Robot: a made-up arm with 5 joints.
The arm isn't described. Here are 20 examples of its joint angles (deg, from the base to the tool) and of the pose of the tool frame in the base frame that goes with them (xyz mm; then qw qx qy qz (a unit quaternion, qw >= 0)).
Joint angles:
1: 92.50 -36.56 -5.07 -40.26 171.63
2: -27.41 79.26 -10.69 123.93 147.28
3: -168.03 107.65 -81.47 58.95 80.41
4: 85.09 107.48 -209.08 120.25 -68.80
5: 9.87 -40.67 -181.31 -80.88 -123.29
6: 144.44 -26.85 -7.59 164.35 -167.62
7: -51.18 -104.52 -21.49 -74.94 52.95
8: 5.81 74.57 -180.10 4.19 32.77
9: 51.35 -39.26 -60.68 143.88 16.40
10: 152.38 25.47 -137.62 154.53 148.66
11: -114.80 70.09 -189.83 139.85 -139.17
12: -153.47 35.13 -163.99 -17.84 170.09
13: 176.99 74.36 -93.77 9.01 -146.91
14: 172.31 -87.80 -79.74 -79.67 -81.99
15: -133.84 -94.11 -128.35 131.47 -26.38
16: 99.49 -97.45 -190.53 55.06 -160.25
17: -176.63 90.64 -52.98 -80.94 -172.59
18: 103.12 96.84 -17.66 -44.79 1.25
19: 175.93 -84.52 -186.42 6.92 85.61
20: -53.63 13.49 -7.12 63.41 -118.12
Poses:
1: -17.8 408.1 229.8 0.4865 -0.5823 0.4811 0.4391
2: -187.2 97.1 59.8 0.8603 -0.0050 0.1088 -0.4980
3: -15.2 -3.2 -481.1 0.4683 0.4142 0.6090 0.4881
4: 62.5 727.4 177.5 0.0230 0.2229 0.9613 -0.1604
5: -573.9 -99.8 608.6 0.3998 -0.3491 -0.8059 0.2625
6: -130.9 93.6 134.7 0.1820 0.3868 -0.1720 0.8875
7: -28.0 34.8 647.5 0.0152 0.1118 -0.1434 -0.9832
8: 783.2 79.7 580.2 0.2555 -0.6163 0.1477 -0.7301
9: 201.8 252.4 509.2 0.2085 0.8846 0.2785 -0.3106
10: -490.9 256.8 583.8 0.1779 0.9319 0.0303 0.3147
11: -279.9 -605.9 473.0 0.1395 -0.9625 -0.2078 -0.1050
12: -435.3 -217.3 927.1 0.1385 0.2722 0.0896 -0.9480
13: -625.1 32.9 -269.3 0.0235 0.9469 -0.3086 -0.0875
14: 382.0 -51.6 743.3 0.5906 -0.3342 0.4411 -0.5873
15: 392.2 408.4 619.4 0.7026 0.4147 -0.5651 0.1225
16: 135.8 -812.6 -23.3 0.4528 0.2856 -0.3420 0.7723
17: -176.6 -10.4 -304.8 0.0346 0.9289 -0.0328 -0.3671
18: 45.7 -196.2 -191.5 0.2335 0.6020 0.7417 -0.1812
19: 847.5 -60.3 103.3 0.5627 0.4719 0.4746 0.4852
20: 54.6 -74.1 -152.8 0.5705 -0.6937 -0.4376 0.0411
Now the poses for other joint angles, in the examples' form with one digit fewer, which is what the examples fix.
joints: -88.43 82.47 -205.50 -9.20 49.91
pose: 17 -632 696 0.302 0.144 -0.378 0.863
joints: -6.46 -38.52 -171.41 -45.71 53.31
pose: -580 66 765 0.314 0.532 -0.306 -0.725
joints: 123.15 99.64 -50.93 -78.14 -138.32
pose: -40 62 -326 0.034 -0.631 0.733 0.252
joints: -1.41 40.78 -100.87 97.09 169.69
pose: 684 -17 102 0.316 0.074 -0.945 -0.032
